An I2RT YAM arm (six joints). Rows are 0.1 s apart.
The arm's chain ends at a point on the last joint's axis. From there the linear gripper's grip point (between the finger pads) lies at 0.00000 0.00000 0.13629 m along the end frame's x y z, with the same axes.
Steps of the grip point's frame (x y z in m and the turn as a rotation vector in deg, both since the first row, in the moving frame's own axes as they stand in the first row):
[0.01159, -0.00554, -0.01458, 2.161, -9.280, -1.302]
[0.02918, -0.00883, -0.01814, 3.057, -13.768, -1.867]
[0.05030, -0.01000, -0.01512, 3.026, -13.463, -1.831]
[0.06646, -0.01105, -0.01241, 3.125, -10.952, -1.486]
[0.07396, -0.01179, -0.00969, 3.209, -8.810, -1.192]
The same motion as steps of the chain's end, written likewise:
[0.03362, -0.00067, -0.01270, 2.161, -9.280, -1.302]
[0.06171, -0.00216, -0.01403, 3.057, -13.768, -1.867]
[0.08212, -0.00338, -0.01119, 3.026, -13.463, -1.831]
[0.09243, -0.00400, -0.00973, 3.125, -10.952, -1.486]
[0.09490, -0.00441, -0.00787, 3.209, -8.810, -1.192]

